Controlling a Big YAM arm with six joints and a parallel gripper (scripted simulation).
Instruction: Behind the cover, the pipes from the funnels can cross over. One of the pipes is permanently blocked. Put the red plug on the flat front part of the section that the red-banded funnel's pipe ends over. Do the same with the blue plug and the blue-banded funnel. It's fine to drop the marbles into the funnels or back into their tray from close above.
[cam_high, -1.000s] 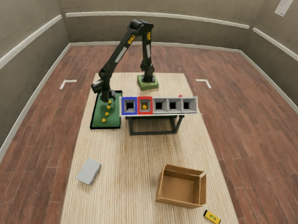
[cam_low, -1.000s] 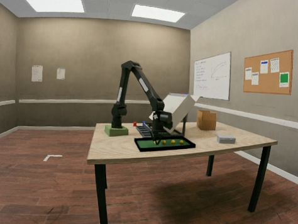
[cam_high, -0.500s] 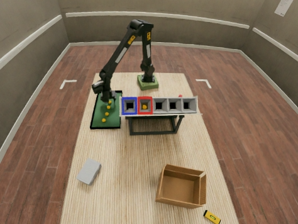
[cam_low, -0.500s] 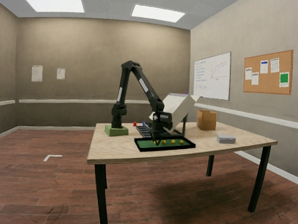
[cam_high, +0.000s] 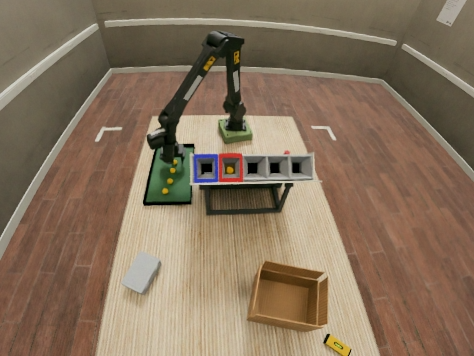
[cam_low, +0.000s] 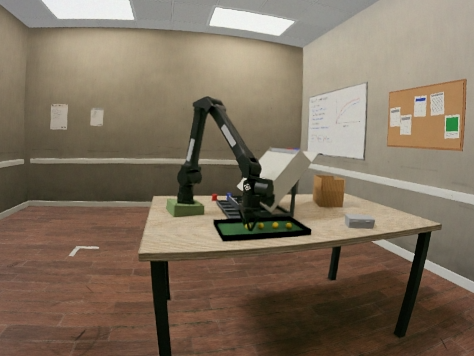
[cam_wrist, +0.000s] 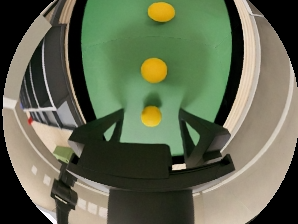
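My hand is 6 cm short of the green marble tray, 1 cm to the left of it and 1 cm above it. Also, from my hand: yellow level: 82 cm ahead, 58 cm to the left, 1 cm below; white cover: 32 cm to the left, 19 cm above, 17 cm ahead; grey block: 55 cm ahead, 6 cm to the right, 1 cm above.
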